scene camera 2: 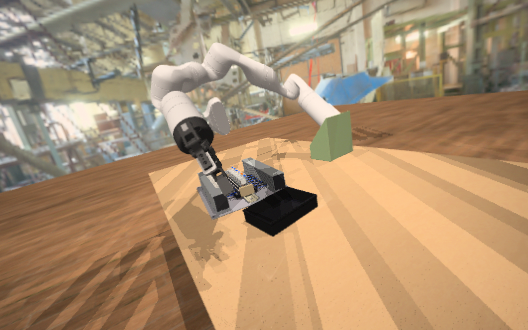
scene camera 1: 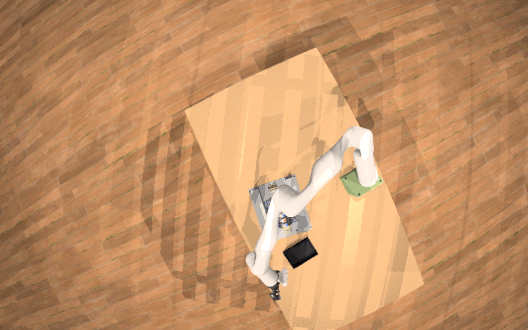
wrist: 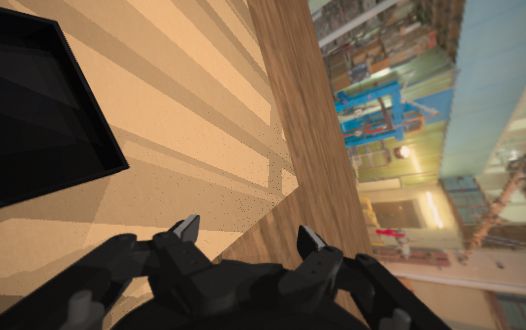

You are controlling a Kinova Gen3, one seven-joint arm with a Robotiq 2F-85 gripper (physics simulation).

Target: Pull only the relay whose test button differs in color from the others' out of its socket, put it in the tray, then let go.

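Frame: origin at the arm's base, x right, y ahead, z up, level; centimetres.
Where they show: gripper, fingertip midpoint: (scene camera 2: 221,184) (scene camera 1: 281,289) (wrist: 249,231); arm's base, origin of the base link: (scene camera 2: 334,124) (scene camera 1: 367,179).
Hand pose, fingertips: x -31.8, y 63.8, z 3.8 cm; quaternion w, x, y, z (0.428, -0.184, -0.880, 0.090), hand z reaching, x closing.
Note:
Each offset is from my fingertips to the centre of the thing. "pt": to the spot under its first point.
The black tray {dx +8.9, dy -16.3, dz -15.1 cm} (scene camera 1: 300,252) (scene camera 2: 260,224) (wrist: 40,125) lies on the table beside the panel, and its visible floor is bare. The grey panel {pt dx +23.8, dy -24.2, dz -10.5 cm} (scene camera 1: 303,225) carries small relays and sockets (scene camera 1: 285,220) (scene camera 2: 237,176), partly covered by the arm in scene camera 1 and by the gripper in scene camera 2. The relays are too small to tell their test button colors, and none shows in the wrist view. My gripper (scene camera 1: 275,297) (wrist: 249,231) is open with nothing between its fingers. It hangs near the table edge, away from the panel and off to one side of the tray.
Two grey ducts {dx +37.3, dy -7.1, dz -13.6 cm} (scene camera 2: 214,192) {dx +34.9, dy -26.0, dz -13.6 cm} (scene camera 2: 263,173) stand raised along the panel's sides. A beige block {dx +26.2, dy -15.3, dz -14.3 cm} (scene camera 2: 246,190) sits at the panel's end nearest the tray. The arm reaches over the panel from its green base (scene camera 1: 354,187) (scene camera 2: 332,137). The table's corner {pt dx -42.4, dy +7.0, dz -16.9 cm} (wrist: 290,185) shows beyond the fingers.

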